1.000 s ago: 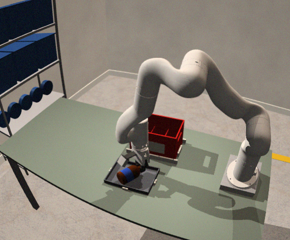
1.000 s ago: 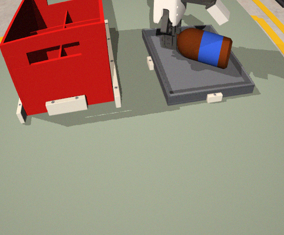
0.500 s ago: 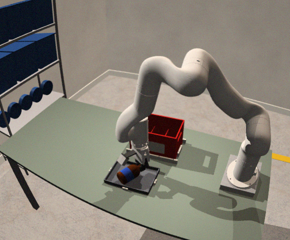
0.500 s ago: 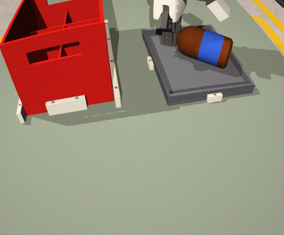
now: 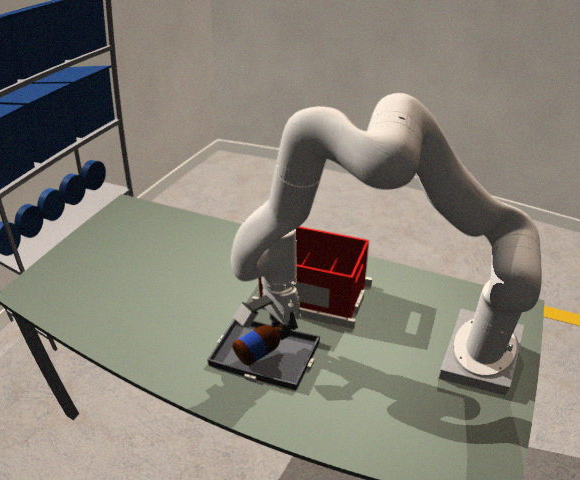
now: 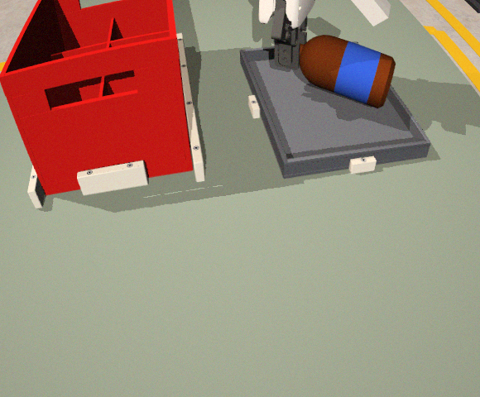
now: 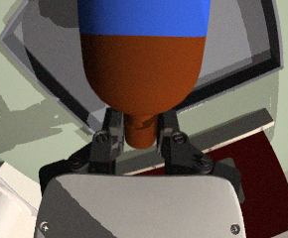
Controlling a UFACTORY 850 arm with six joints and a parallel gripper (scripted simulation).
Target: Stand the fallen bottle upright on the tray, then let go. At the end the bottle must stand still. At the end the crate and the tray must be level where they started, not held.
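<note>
The bottle lies 20 mm ahead of my hand, 50 mm to the left of it and 10 mm below it. Also, from my hand: grey tray (30 mm ahead, 50 mm to the left, 60 mm below); then red crate (20 mm ahead, 240 mm to the right, 10 mm above).
</note>
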